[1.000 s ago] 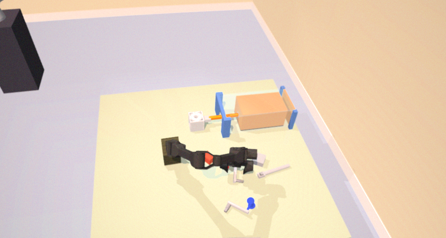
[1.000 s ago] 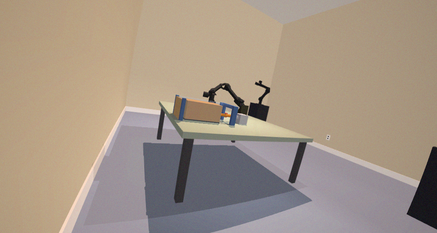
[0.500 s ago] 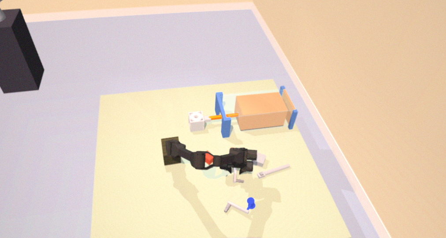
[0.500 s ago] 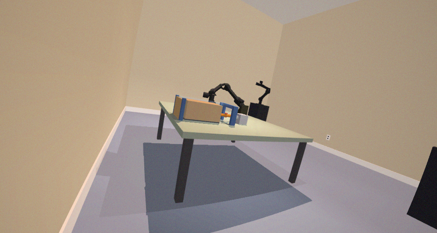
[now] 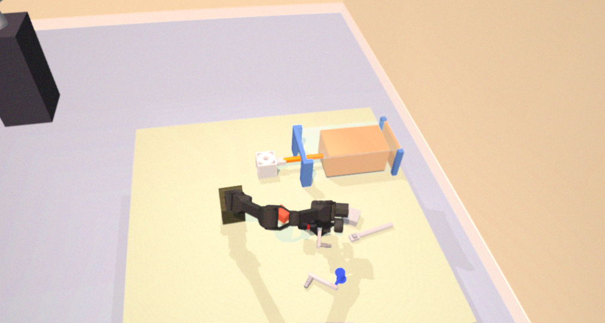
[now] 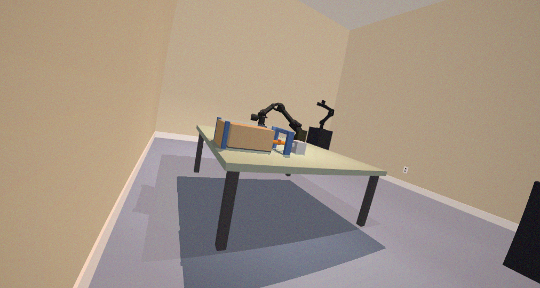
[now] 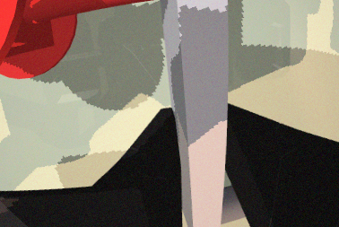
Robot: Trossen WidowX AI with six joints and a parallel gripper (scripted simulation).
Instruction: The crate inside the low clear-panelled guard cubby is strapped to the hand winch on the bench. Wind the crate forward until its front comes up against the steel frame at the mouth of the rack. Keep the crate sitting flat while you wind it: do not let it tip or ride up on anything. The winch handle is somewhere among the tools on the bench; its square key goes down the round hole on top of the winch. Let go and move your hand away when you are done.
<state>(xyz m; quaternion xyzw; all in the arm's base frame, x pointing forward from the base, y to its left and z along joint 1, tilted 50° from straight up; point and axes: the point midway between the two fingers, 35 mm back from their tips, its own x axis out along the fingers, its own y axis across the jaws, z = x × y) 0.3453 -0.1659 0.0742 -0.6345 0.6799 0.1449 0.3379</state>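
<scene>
Right now the red spool grip is 6 cm to the left of my gripper tip, 2 cm behind it and 2 cm above it. The rest, counted from my gripper tip: blue-knobbed handle: 22 cm to the right, 2 cm behind, 1 cm above; grey block: 16 cm ahead, 7 cm to the left, 1 cm above; red-knobbed handle: 2 cm to the left, 1 cm above.
</scene>
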